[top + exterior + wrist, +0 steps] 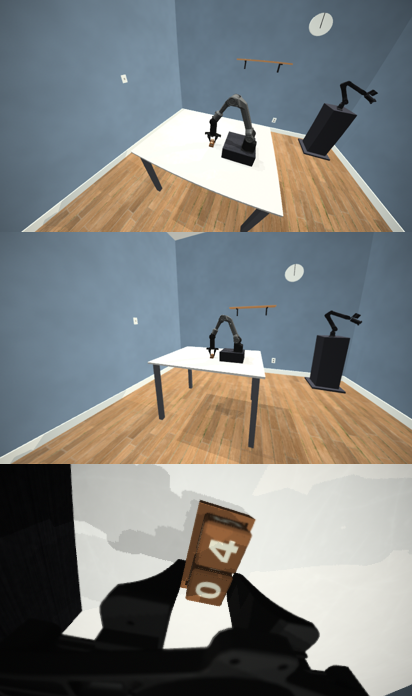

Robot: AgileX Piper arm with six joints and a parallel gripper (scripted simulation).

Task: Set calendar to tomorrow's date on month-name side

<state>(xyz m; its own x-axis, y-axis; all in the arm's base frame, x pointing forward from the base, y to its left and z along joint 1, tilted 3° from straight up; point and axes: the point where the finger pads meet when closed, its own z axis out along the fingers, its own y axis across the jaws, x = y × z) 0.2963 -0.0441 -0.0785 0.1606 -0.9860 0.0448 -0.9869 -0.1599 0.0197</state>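
My gripper is now right at the brown wooden cube.
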